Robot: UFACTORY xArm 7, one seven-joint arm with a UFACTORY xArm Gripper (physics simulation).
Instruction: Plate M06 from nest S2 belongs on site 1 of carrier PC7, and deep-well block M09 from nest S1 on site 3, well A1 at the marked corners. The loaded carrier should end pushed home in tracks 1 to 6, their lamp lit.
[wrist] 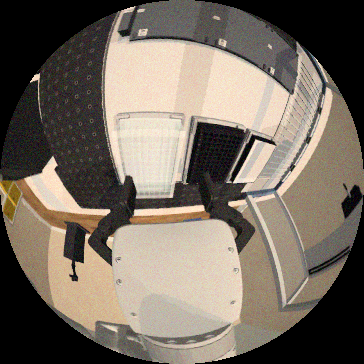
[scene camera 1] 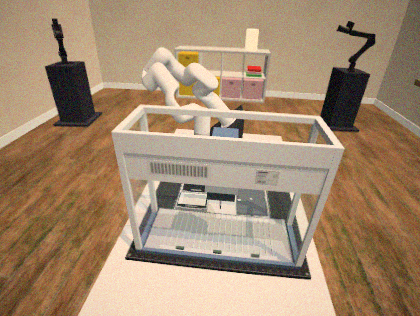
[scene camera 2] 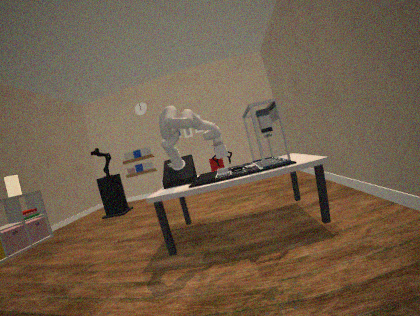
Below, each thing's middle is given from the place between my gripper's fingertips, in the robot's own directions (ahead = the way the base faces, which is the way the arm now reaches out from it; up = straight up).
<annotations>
Now: hand 4 cm above the clear white well plate [wrist: 147, 148] and 2 cm past it. From my hand the other things lie so: grey carrier [wrist: 242, 42]: 25 cm to the left, 11 cm ahead, 6 cm below.
</annotations>
